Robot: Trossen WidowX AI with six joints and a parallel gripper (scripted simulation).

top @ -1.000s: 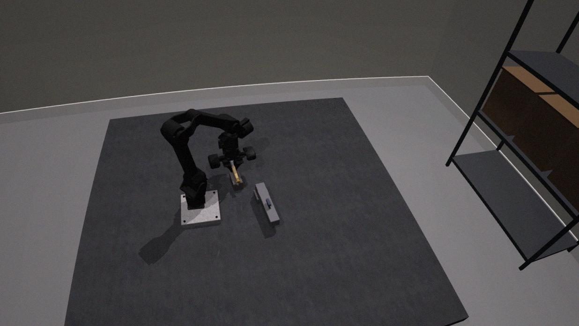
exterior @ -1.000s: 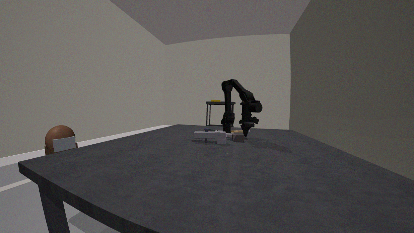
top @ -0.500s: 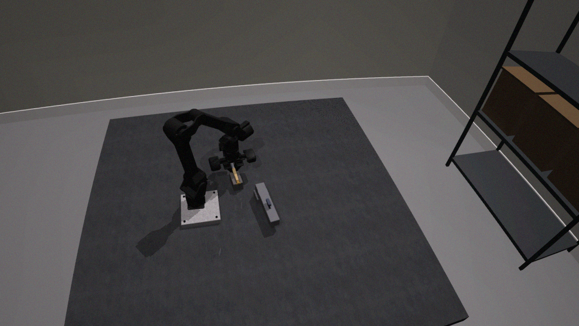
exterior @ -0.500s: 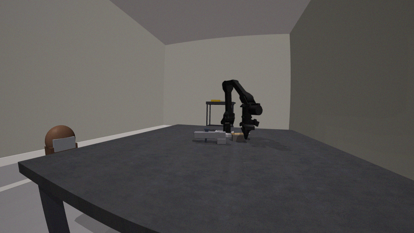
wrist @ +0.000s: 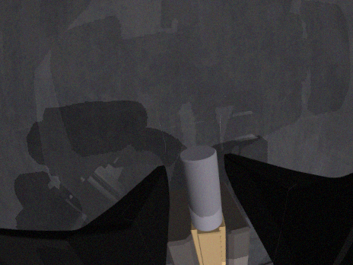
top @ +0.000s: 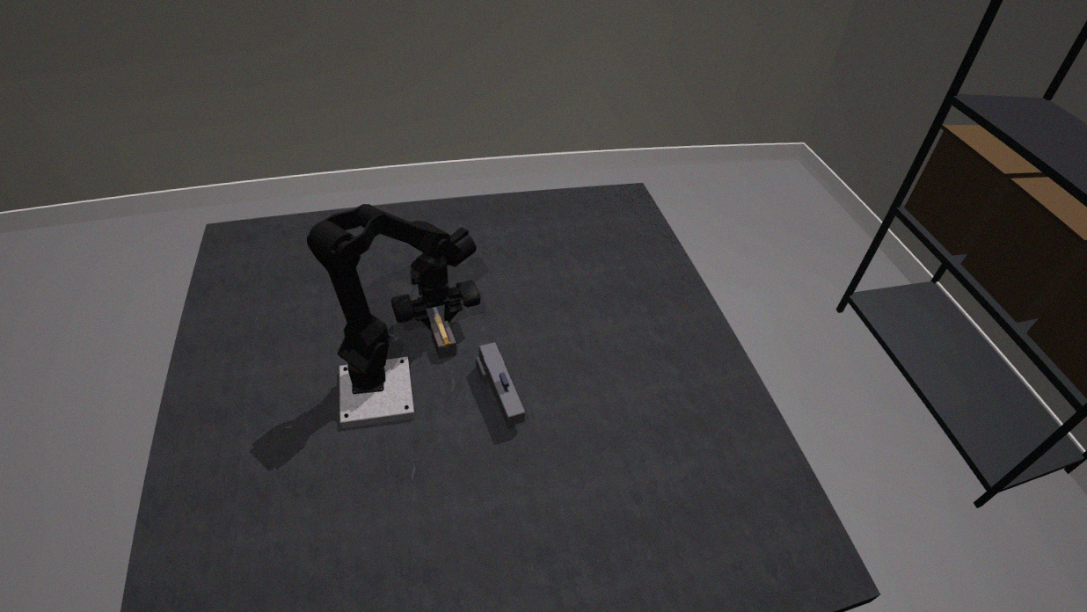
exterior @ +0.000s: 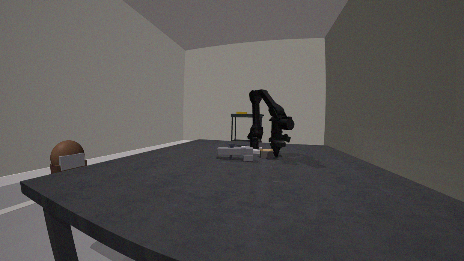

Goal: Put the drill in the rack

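The drill is 10 mm ahead of my gripper tip, 40 mm to the right of it and 30 mm above it. Also, from my gripper tip: pale grey block (110 mm ahead, 200 mm to the right, 30 mm above); then rack (10 mm ahead, 50 mm to the right, 10 mm above); then dark bluish key (110 mm ahead, 230 mm to the right, 40 mm above).
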